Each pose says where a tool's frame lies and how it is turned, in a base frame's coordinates. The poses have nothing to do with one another.
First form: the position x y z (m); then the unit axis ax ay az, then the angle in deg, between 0 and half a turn.
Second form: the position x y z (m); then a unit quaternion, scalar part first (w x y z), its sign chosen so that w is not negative. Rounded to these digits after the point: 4 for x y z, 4 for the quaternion.
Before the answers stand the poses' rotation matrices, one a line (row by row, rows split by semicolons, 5 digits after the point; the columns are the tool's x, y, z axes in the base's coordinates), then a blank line. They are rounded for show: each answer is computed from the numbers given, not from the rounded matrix.
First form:
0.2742 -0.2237 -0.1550 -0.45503 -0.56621 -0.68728 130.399
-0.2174 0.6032 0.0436 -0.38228 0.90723 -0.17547 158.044
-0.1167 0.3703 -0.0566 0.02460 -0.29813 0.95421 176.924
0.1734 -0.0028 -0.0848 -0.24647 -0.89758 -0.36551 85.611
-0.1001 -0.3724 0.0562 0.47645 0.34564 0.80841 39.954
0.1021 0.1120 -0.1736 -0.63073 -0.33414 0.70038 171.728
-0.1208 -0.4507 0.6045 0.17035 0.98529 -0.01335 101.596
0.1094 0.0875 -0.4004 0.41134 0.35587 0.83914 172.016
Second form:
-0.30686 0.94802 0.08422; -0.09878 -0.11973 0.98788; 0.94661 0.29482 0.13038
-0.64579 -0.60287 0.46850; -0.73409 0.65897 -0.16391; -0.20992 -0.44977 -0.86812
-0.99735 -0.06586 0.03092; 0.03655 -0.82092 -0.56987; 0.06291 -0.56723 0.82116
0.13263 0.56874 -0.81176; -0.16014 0.82053 0.54872; 0.97814 0.05722 0.19990
0.81955 -0.48070 0.31187; 0.55758 0.79445 -0.24074; -0.13205 0.37119 0.91912
-0.19810 0.31855 -0.92698; 0.52008 -0.76746 -0.37487; -0.83083 -0.55636 -0.01364
-0.16616 0.21466 0.96245; 0.18851 0.96493 -0.18267; -0.96791 0.15108 -0.20080
-0.65355 0.17479 0.73643; 0.40790 -0.73825 0.53722; 0.63757 0.65149 0.41118

0.2742 -0.2237 -0.1550 0.4195 -0.4131 -0.5140 -0.6239
-0.2174 0.6032 0.0436 0.1904 -0.3753 0.8906 -0.1723
-0.1167 0.3703 -0.0566 0.0268 0.0246 -0.2980 0.9539
0.1734 -0.0028 -0.0848 0.7337 -0.1675 -0.6099 -0.2484
-0.1001 -0.3724 0.0562 0.9398 0.1628 0.1181 0.2762
0.1021 0.1120 -0.1736 0.0721 -0.6291 -0.3333 0.6986
-0.1208 -0.4507 0.6045 0.6321 0.1320 0.7635 -0.0103
0.1094 0.0875 -0.4004 0.0696 0.4103 0.3550 0.8371

